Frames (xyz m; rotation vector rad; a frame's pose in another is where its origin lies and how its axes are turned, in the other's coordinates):
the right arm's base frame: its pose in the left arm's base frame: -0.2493 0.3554 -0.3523 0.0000 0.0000 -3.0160
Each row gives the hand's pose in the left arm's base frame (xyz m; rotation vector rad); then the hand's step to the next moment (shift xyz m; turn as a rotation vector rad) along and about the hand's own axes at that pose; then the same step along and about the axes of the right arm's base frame.
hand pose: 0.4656 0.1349 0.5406 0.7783 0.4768 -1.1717
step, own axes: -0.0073 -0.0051 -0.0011 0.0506 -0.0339 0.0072
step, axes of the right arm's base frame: 0.0066 -0.0054 0.0029 0.0206 0.0413 -0.0404
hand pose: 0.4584 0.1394 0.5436 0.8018 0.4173 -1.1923
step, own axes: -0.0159 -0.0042 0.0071 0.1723 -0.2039 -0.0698
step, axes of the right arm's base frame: 0.0095 -0.0058 0.0140 0.1339 0.0751 -0.2293
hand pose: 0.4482 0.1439 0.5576 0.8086 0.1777 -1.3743
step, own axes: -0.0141 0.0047 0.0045 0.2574 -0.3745 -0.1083
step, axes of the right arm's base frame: -0.0006 -0.0084 0.0130 0.2616 0.1005 -0.3738
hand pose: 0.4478 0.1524 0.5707 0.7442 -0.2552 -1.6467
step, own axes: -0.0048 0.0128 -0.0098 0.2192 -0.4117 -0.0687
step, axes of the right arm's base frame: -0.0167 -0.0019 0.0011 0.3086 0.0592 -0.3515
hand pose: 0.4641 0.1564 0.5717 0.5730 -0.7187 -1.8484
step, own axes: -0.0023 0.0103 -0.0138 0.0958 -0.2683 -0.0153
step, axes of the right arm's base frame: -0.0162 0.0059 -0.0024 0.1977 -0.0116 -0.2054
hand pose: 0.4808 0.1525 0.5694 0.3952 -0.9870 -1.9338
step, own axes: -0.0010 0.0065 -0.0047 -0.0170 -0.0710 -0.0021
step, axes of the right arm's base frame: -0.0067 0.0041 0.0019 0.0261 -0.0362 -0.0578
